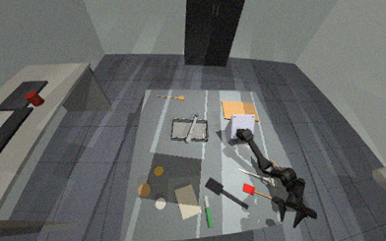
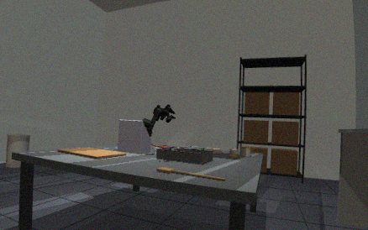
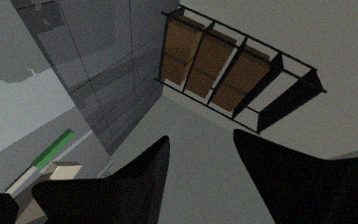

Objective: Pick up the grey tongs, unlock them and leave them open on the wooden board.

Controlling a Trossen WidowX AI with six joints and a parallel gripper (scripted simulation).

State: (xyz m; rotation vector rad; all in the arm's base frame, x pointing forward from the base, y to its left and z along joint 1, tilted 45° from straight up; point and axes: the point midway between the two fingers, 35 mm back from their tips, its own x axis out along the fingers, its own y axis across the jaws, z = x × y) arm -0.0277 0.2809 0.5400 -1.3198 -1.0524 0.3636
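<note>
My gripper tip is 770 mm to the left of the yellow lock piece, 370 mm short of it and 240 mm above it. From my gripper tip the other things lie so: cream block (450 mm ahead, 290 mm below, 150 mm to the right); then red spatula (300 mm below, 170 mm to the right, 60 mm behind); then black spatula (300 mm below, 190 mm to the right, 190 mm ahead).
</note>
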